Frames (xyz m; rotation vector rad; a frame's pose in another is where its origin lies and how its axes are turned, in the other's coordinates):
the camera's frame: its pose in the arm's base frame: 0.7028 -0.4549 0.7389 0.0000 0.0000 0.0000
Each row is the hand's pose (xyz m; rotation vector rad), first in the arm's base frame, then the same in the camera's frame.
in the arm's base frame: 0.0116 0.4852 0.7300 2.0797 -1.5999 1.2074
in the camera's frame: -0.6912 0.9401 -0.0089 2.0797 -1.5999 1.2074
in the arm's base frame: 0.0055 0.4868 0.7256 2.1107 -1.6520 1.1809
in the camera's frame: -0.6973 0.9417 -0.0133 2.1107 -1.6520 1.1809
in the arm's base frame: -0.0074 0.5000 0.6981 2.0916 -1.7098 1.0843
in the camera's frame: -0.7102 0.9549 -0.0408 2.0916 -1.7098 1.0843
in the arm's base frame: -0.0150 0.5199 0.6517 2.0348 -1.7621 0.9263
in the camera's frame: -0.7178 0.9748 -0.0872 2.0348 -1.7621 0.9263
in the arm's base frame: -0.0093 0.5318 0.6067 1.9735 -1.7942 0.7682
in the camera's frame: -0.7121 0.9867 -0.1322 1.9735 -1.7942 0.7682
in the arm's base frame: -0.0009 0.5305 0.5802 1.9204 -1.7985 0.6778
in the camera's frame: -0.7037 0.9854 -0.1587 1.9204 -1.7985 0.6778
